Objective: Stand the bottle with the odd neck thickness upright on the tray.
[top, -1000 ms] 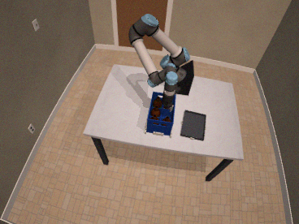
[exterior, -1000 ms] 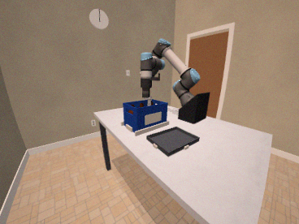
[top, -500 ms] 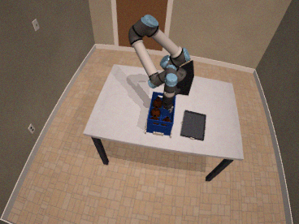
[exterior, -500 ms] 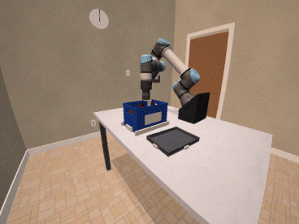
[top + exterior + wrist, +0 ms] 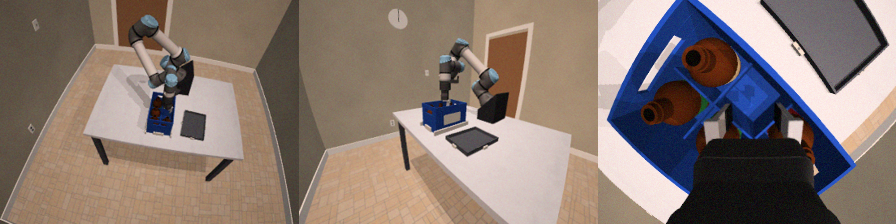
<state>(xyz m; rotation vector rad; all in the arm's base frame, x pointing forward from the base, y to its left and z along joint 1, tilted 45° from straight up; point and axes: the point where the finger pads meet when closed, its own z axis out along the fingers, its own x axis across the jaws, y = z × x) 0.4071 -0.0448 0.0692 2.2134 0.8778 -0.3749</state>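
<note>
My gripper is now 80 mm above the blue crate and 40 mm to the left of it. Also, from my hand: dark tray: 230 mm to the left, 150 mm below, 10 mm ahead; bottle: 90 mm to the right, 80 mm ahead, 70 mm below.
</note>
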